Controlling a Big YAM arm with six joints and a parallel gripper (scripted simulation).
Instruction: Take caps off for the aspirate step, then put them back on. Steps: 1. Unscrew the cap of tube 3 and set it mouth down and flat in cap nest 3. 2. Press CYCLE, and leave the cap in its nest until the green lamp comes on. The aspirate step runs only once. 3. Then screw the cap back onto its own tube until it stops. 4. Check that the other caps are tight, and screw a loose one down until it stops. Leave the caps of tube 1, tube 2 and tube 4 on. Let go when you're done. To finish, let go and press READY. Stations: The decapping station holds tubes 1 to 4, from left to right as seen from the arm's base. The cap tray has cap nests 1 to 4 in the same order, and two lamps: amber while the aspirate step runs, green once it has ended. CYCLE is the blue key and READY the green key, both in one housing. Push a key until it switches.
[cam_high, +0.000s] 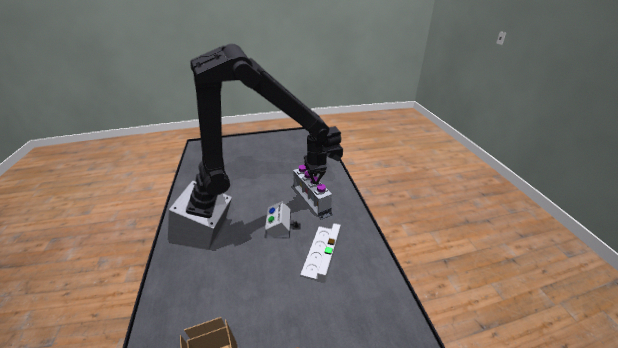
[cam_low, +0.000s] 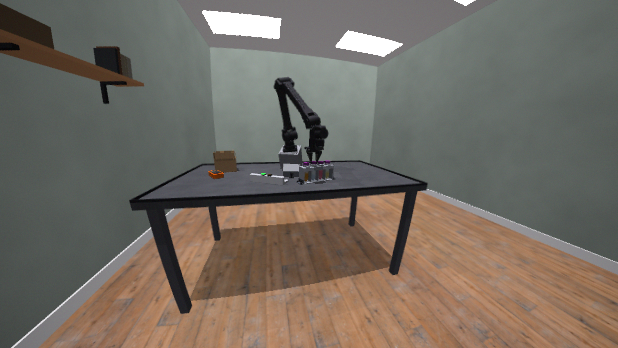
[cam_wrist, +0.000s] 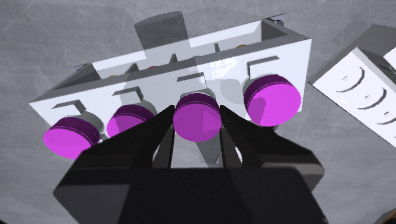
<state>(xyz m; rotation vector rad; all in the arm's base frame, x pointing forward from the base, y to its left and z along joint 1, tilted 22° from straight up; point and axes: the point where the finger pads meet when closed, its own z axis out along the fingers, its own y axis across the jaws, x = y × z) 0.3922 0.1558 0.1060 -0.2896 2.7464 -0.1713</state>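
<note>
The cap lies right at my hand. The rest, counted from my hand: blue key 17 cm behind, 11 cm to the right, 5 cm below; then key housing 16 cm behind, 13 cm to the right, 7 cm below; then green key 17 cm behind, 15 cm to the right, 5 cm below.
</note>
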